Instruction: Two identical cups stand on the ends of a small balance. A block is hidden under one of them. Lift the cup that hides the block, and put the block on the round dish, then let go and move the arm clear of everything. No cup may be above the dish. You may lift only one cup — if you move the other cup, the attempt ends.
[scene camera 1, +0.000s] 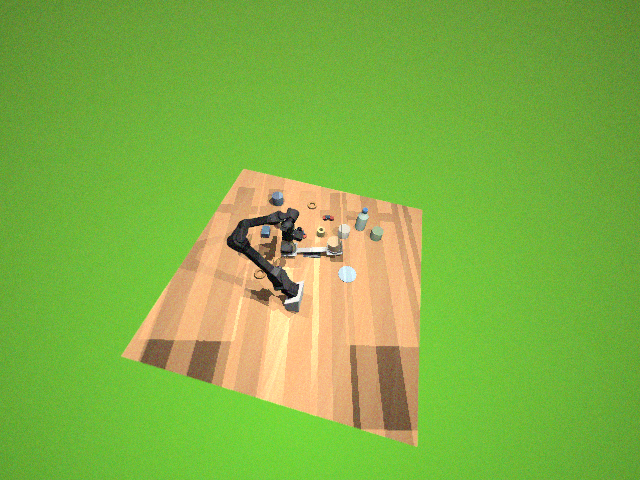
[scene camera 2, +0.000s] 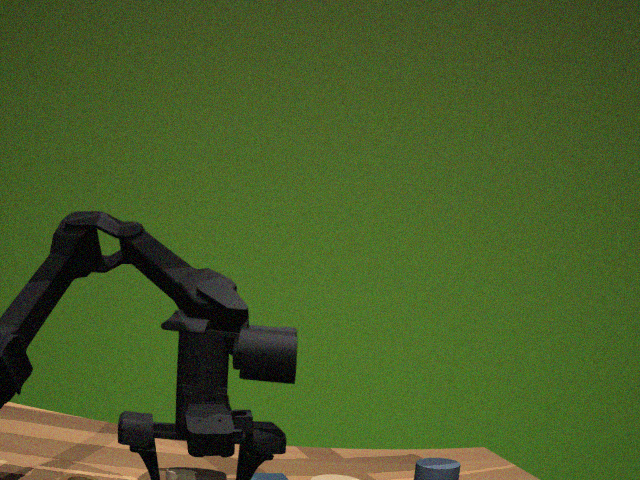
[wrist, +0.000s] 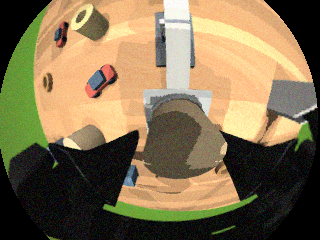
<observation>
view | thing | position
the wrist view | my gripper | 176, 133
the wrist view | brown cup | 182, 142
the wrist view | brown cup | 88, 137
</observation>
